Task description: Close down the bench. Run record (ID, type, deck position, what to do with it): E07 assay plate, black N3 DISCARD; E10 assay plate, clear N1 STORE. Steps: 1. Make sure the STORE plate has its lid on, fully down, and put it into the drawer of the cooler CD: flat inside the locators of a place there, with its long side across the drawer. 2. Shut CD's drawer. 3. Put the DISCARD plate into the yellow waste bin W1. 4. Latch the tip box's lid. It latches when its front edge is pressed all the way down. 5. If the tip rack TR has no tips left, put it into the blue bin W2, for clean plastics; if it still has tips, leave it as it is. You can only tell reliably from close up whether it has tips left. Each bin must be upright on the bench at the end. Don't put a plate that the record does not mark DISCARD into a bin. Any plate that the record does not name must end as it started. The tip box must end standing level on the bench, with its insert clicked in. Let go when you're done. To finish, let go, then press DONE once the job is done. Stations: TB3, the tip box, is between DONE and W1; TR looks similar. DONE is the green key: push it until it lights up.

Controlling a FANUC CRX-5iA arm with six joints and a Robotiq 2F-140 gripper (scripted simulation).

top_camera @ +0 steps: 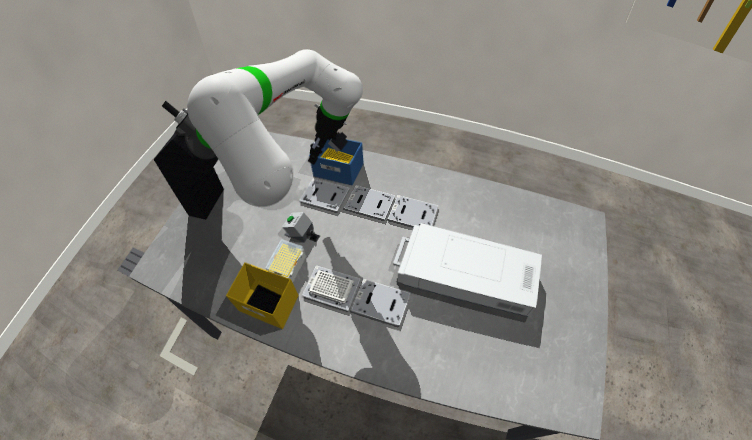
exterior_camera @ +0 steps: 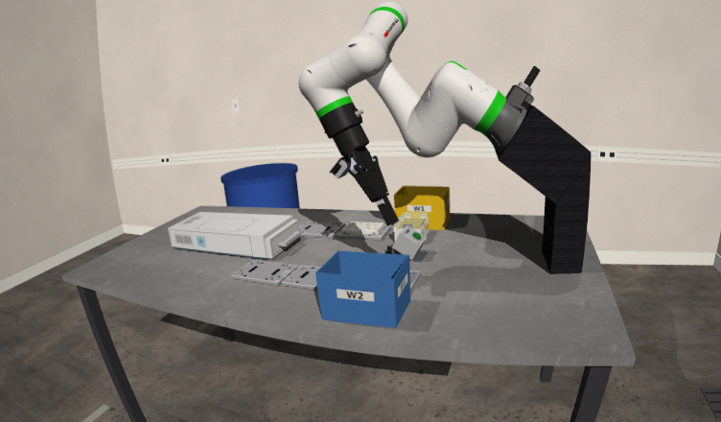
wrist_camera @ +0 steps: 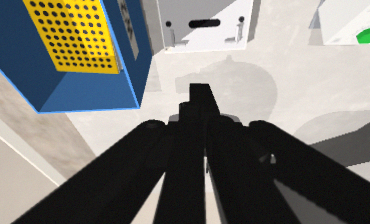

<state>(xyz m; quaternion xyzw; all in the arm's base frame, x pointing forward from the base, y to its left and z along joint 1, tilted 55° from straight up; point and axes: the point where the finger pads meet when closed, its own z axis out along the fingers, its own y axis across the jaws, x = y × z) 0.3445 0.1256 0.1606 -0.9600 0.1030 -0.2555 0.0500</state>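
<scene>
My gripper is now 7 cm past the green DONE key, 19 cm to the left of it and 13 cm above it. The rest, counted from my hand: yellow tip rack TR: 3 cm ahead, 13 cm to the left, 15 cm below; then clear tip box lid: 5 cm behind, 35 cm to the right, 14 cm below; then blue bin W2: 5 cm ahead, 13 cm to the left, 16 cm below.
</scene>
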